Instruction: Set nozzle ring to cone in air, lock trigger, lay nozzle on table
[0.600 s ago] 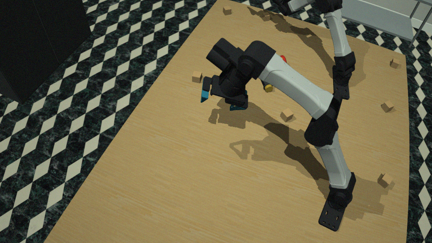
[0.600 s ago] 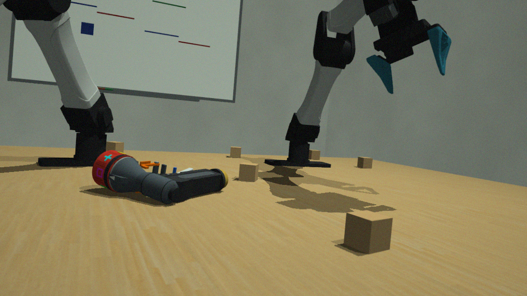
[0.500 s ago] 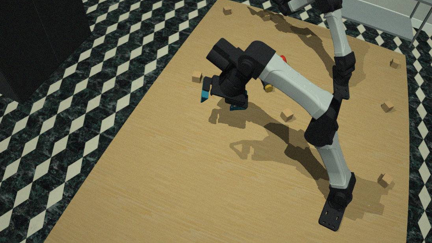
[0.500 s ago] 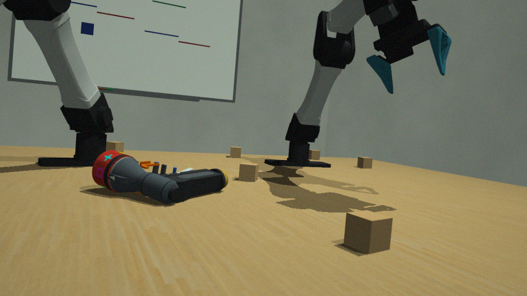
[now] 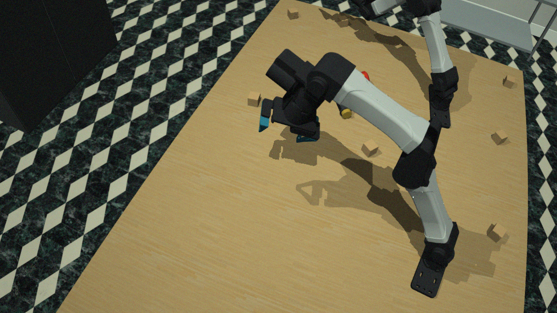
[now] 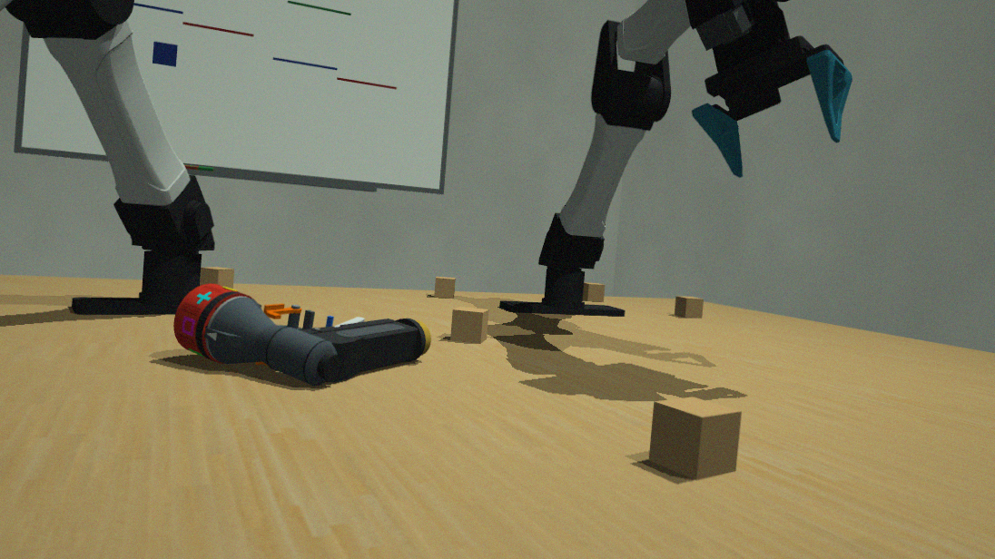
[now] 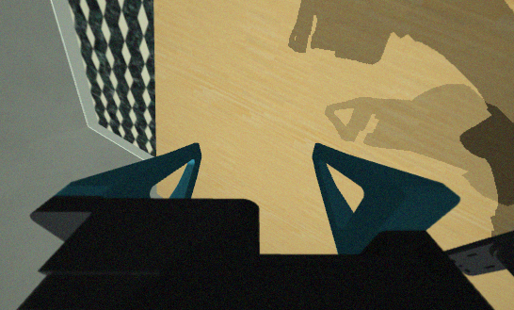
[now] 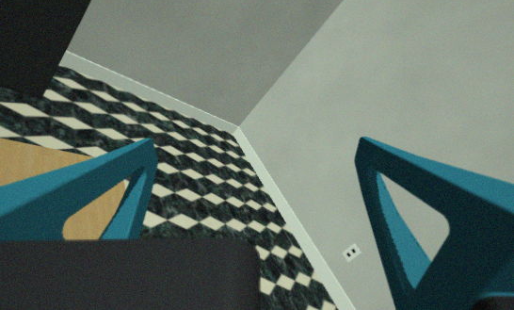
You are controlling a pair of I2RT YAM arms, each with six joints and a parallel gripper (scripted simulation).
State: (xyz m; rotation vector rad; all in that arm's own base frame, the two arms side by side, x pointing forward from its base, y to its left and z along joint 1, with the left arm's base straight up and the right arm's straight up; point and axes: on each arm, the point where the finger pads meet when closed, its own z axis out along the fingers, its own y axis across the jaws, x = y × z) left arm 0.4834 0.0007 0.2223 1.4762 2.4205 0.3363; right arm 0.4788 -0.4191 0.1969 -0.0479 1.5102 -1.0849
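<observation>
The red spray ring lies 180 mm behind my left hand, 470 mm to the right of it and 190 mm below it.
</observation>
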